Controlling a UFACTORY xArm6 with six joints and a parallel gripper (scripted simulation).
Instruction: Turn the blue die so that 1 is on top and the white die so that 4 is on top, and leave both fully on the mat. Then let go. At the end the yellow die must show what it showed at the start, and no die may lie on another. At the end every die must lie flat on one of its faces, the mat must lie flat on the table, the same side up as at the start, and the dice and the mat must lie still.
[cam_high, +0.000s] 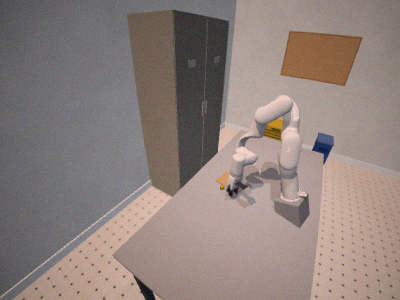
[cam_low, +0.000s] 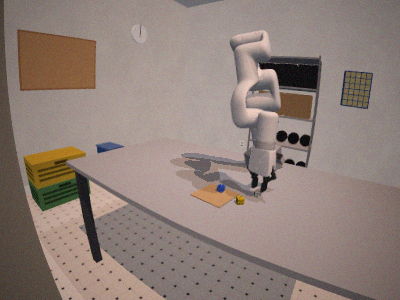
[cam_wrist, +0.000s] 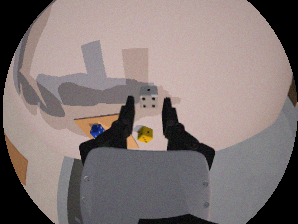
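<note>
Now: the white die 40 mm below my hand. The rest, counted from my hand: blue die 140 mm to the right, 60 mm ahead, 30 mm below; then yellow die 100 mm ahead, 40 mm below, 30 mm to the right; then tan mat 140 mm to the right, 100 mm ahead, 50 mm below.
</note>
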